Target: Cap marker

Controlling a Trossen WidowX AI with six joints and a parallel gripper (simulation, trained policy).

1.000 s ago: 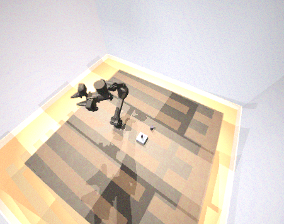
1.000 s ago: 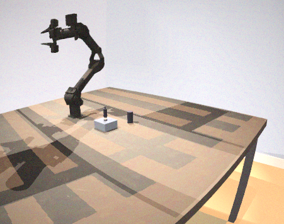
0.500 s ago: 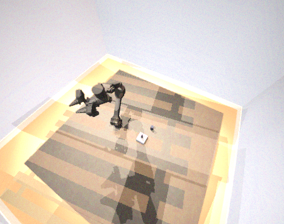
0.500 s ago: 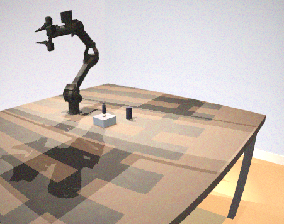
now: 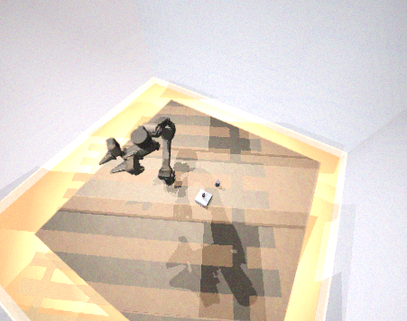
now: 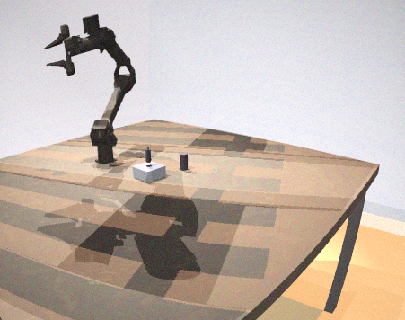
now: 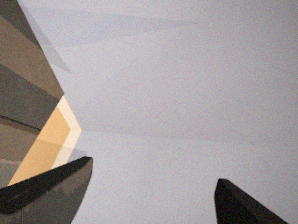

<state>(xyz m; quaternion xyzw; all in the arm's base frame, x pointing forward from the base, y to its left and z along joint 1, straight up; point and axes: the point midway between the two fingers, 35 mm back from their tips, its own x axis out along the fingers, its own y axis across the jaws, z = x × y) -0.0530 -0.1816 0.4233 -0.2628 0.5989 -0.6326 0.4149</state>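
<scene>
The dark cap is 390 mm below my gripper tip, 360 mm ahead of it and 330 mm to the left of it. Also, from my gripper tip: holder block 400 mm below, 320 mm ahead, 210 mm to the left.
</scene>
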